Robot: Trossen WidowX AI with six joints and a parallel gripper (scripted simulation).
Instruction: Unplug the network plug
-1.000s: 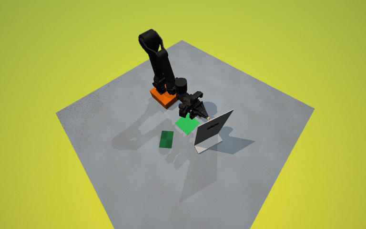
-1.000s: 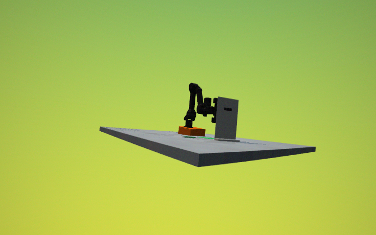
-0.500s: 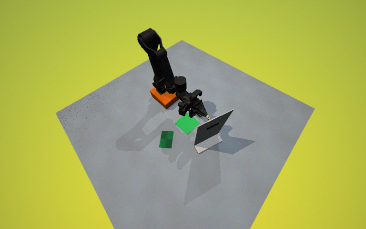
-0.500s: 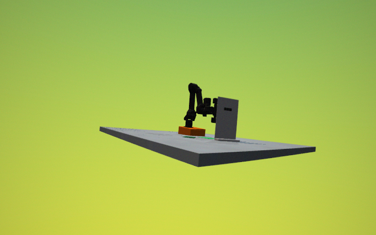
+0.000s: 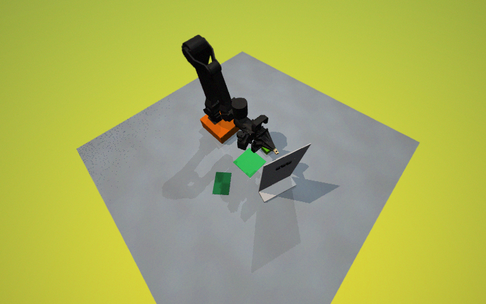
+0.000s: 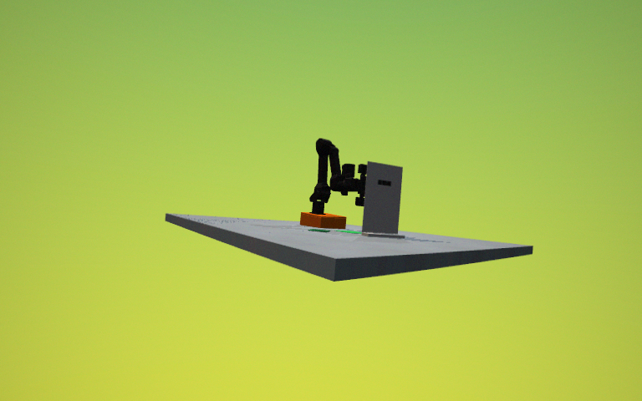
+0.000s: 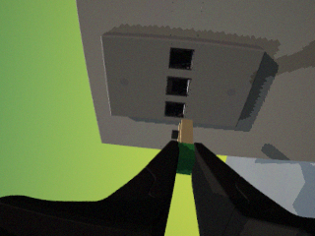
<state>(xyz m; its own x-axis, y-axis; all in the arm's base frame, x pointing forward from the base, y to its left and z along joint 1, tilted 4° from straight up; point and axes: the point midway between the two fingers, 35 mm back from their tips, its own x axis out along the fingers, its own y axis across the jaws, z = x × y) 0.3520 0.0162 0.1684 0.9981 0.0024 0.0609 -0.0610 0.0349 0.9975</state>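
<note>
Right now the green marked square is 21 cm below my gripper tip, 10 cm behind it and 3 cm to the right of it. The rest, counted from my gripper tip: darker green rectangle 21 cm below, 20 cm to the right, 10 cm behind; then network plug 1 cm ahead; then grey panel 8 cm below, 7 cm ahead, 3 cm to the right.
</note>
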